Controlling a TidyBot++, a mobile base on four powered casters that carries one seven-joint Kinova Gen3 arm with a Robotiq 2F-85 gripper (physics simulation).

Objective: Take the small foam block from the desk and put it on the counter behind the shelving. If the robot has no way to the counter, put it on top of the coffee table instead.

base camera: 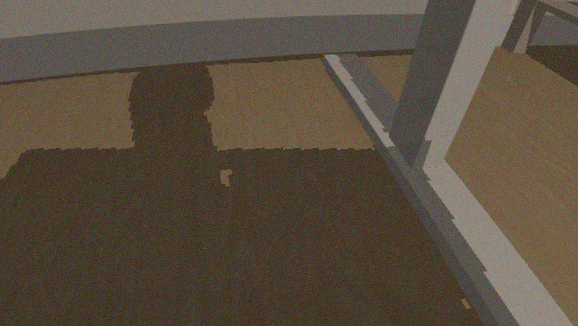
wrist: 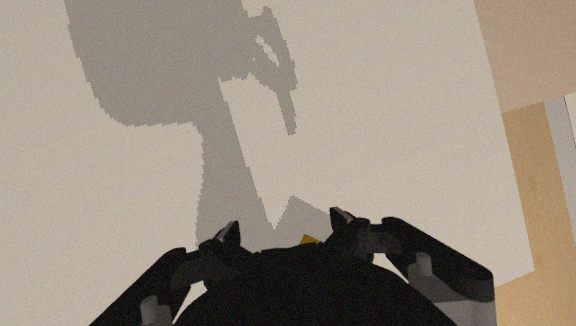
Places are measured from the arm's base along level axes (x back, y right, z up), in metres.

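Where they show: gripper, fingertip midpoint: (wrist: 285, 224).
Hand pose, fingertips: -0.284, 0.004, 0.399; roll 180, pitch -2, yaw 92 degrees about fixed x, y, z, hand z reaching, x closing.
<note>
Each offset is from my fingertips to the top centre of the thing, as dx, dy, dz. "spot": to the spot under its first point. Level surfaces: height alone.
The foam block @(+0.099, +0.030, -0.030) (wrist: 309, 239) shows in the wrist view as a small dark yellow corner just above the black body of the gripper. The rest of it is hidden behind the gripper. It is on the pale desk top @(dz -0.075) (wrist: 400, 150). My gripper (wrist: 285, 224) is open over the desk, its fingertips wide apart to either side of the visible corner. How high it stands above the block I cannot tell. The counter, the shelving and the coffee table cannot be made out for certain.
In the base view, a white upright post (base camera: 462, 80) stands on a long floor rail (base camera: 480, 225) at the right. A wall with a grey lower band (base camera: 225, 40) runs across the back. Brown wooden legs @(spot: -0.657, +0.682, -0.731) (base camera: 520, 30) stand at the upper right. Wooden floor @(dz -0.795) (wrist: 525, 210) shows beyond the desk's right edge.
</note>
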